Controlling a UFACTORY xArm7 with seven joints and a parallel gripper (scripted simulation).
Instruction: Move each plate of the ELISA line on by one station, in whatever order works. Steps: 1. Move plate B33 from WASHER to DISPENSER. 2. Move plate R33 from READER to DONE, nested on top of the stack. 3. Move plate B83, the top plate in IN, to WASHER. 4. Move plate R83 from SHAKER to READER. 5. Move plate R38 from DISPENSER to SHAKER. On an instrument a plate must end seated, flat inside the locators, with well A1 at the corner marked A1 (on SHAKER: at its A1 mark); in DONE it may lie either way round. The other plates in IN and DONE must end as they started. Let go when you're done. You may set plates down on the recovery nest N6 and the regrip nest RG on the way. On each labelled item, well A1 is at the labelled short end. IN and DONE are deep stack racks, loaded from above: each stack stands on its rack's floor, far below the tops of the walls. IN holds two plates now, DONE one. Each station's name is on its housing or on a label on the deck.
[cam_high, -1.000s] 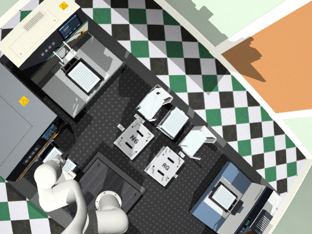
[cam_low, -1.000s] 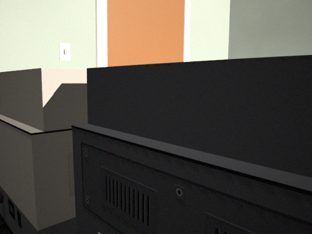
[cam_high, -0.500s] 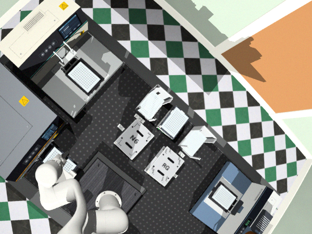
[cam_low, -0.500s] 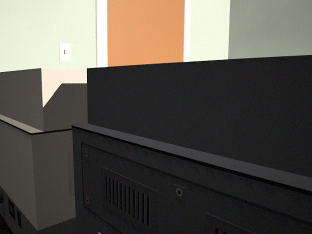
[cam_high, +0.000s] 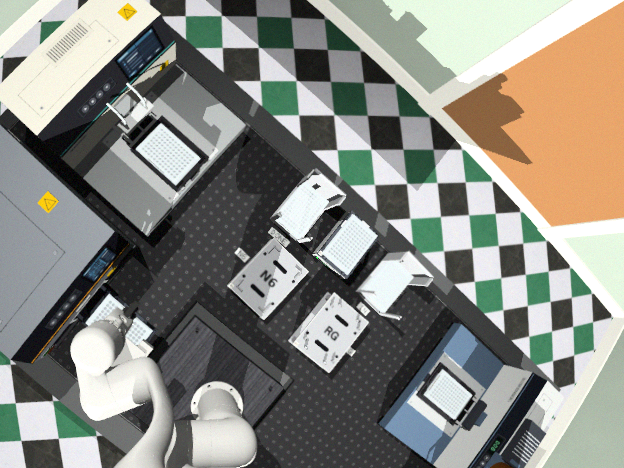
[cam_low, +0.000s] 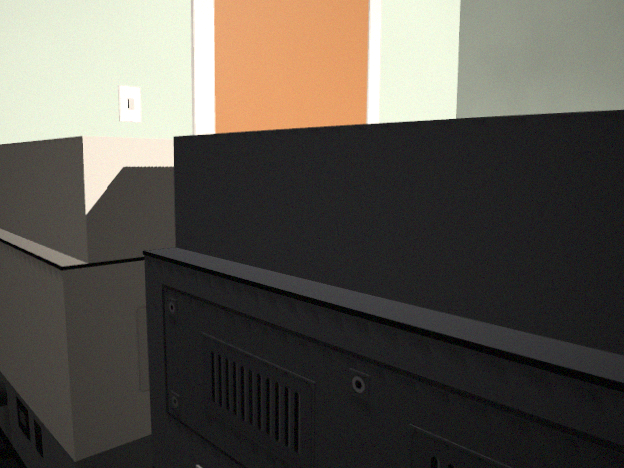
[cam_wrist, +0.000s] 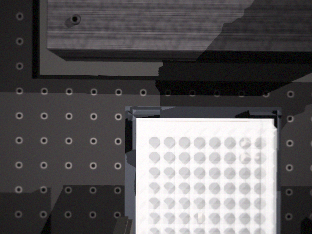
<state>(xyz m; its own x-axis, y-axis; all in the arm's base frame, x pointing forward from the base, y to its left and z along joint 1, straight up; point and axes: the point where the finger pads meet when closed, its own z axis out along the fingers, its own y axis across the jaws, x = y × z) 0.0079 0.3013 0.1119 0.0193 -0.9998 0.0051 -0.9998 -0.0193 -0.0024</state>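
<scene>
The dark reader nest is 5 cm below my hand. From my hand the other things lie so: N6 nest (31 cm ahead, 20 cm to the right, 12 cm below); regrip nest RG (40 cm to the right, 31 cm ahead, 10 cm below).
</scene>
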